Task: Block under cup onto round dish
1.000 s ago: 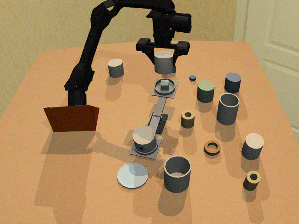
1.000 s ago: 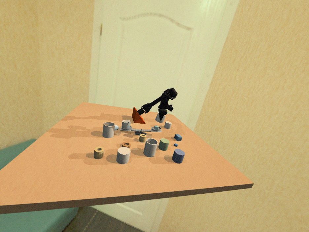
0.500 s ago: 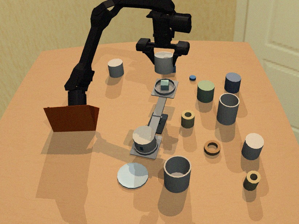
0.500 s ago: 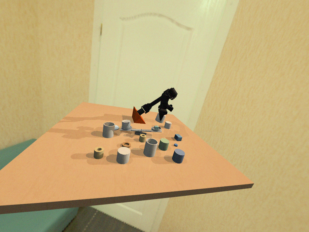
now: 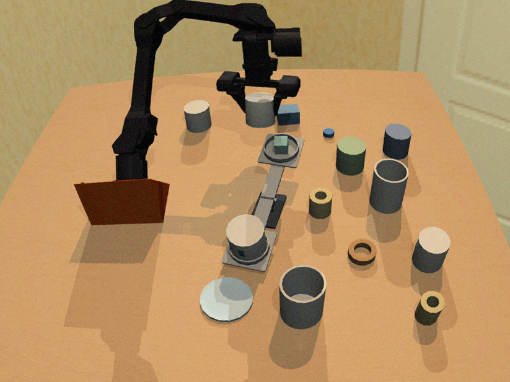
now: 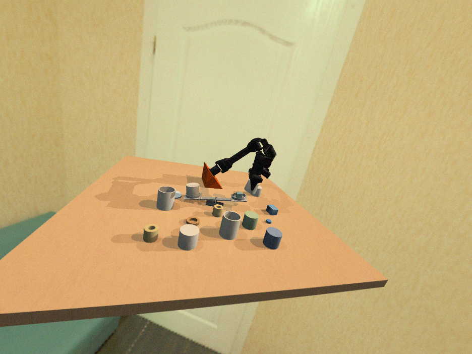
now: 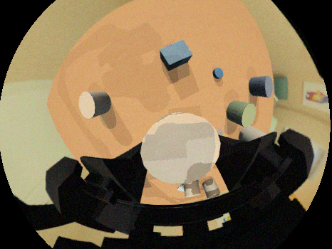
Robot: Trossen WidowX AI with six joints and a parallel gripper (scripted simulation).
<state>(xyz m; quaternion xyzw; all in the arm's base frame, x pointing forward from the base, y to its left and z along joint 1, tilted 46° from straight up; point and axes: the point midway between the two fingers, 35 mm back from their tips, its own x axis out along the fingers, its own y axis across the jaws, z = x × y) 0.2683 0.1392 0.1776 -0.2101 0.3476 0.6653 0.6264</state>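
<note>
My gripper tip is now 44 cm to the left of the pale blue round dish, 12 cm above it and 2 cm past it. Round my gripper tip: blue box: 15 cm to the left, 10 cm below, 5 cm ahead; then small balance: 20 cm to the right, 9 cm below, 4 cm ahead.
</note>
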